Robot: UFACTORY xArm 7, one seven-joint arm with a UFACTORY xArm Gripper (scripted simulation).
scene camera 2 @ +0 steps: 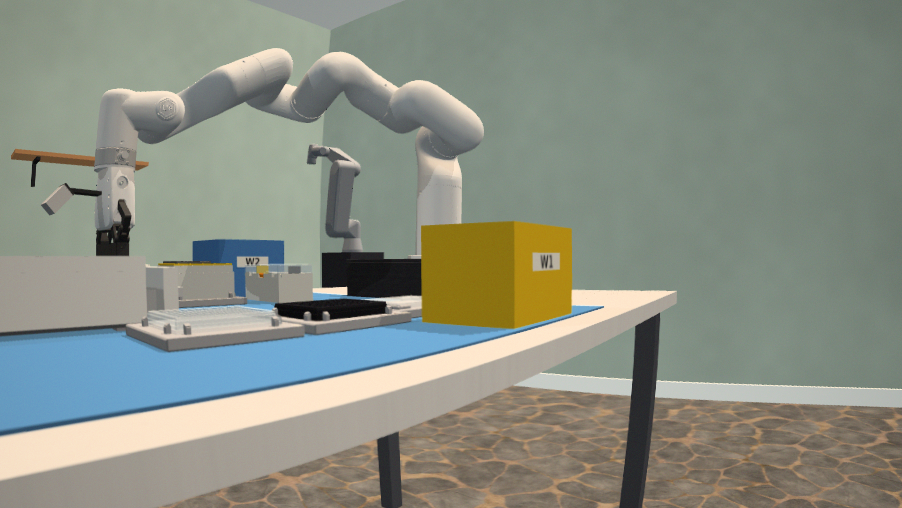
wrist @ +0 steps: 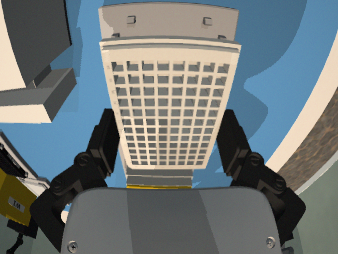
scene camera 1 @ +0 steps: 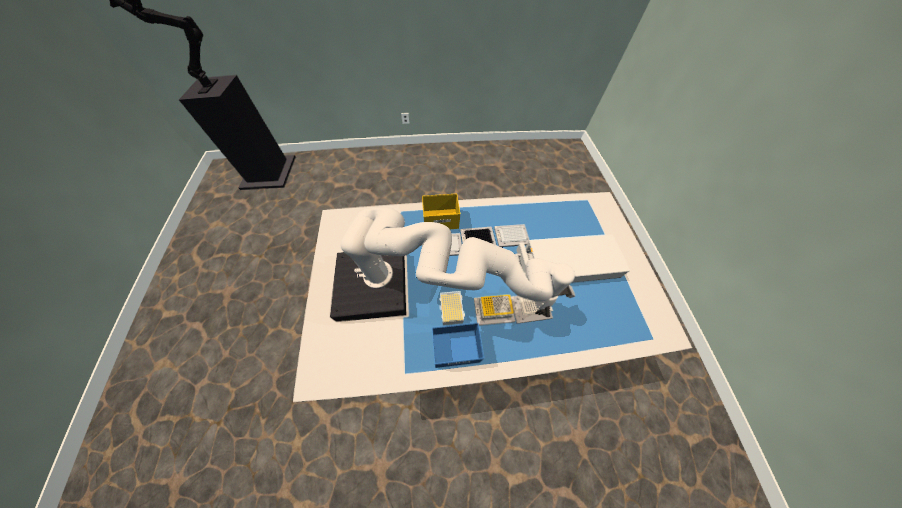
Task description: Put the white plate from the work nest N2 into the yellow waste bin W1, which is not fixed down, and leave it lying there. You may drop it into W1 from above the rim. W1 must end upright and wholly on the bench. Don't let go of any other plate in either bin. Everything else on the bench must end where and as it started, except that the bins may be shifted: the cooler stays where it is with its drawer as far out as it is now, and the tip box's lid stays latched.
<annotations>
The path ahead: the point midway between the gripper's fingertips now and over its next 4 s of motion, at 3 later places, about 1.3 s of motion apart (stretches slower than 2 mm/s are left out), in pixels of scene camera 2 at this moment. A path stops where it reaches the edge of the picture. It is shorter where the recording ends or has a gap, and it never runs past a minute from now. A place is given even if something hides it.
The gripper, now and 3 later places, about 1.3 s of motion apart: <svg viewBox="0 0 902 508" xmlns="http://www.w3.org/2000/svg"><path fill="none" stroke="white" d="M112 267L112 231L128 216L171 214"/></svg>
</annotations>
